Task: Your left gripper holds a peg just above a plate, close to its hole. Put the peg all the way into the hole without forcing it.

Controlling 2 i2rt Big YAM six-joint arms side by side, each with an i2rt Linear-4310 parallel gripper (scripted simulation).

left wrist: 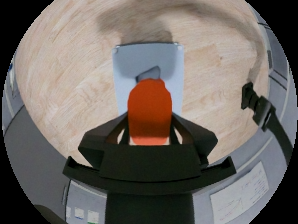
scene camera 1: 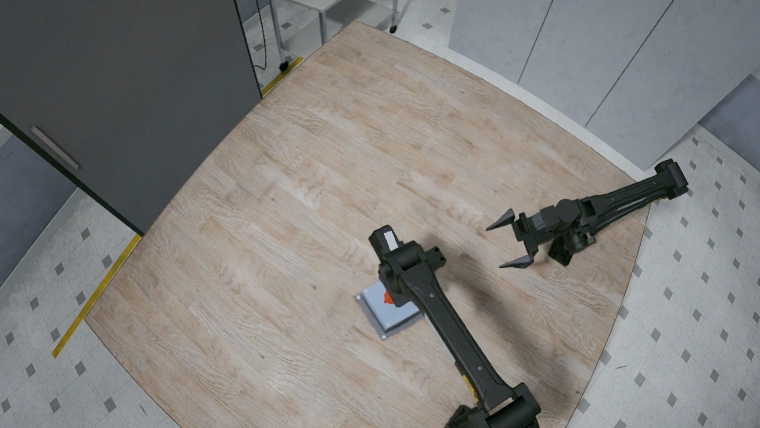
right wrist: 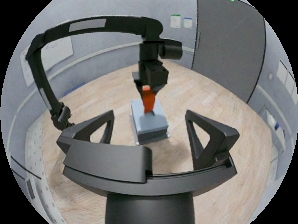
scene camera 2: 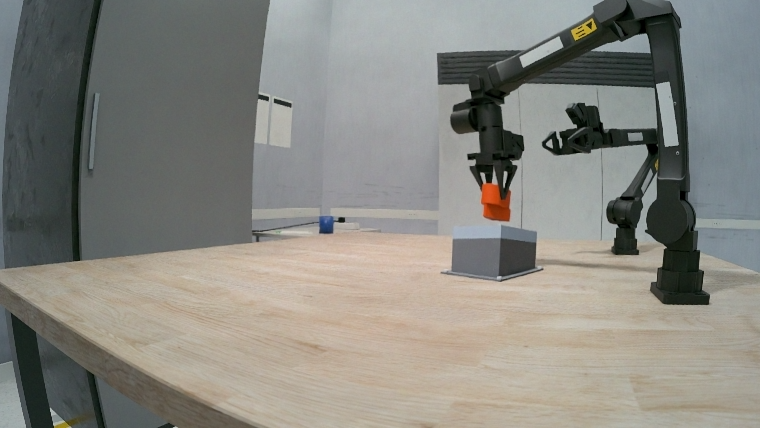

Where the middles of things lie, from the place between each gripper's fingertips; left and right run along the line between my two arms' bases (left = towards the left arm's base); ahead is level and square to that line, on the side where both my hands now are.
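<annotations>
The light blue plate (scene camera 1: 386,313) is 14 cm ahead of my right hand (scene camera 1: 492,248), 17 cm to the left of it and 23 cm below it. Counting from my right hand again, I find the orange peg (scene camera 2: 495,209) 14 cm ahead, 18 cm to the left and 16 cm below.
From my left hand, the orange peg is 2 cm below. The light blue plate is 9 cm below my left hand, and it is also 1 cm to the right of that hand and 1 cm behind it.
</annotations>
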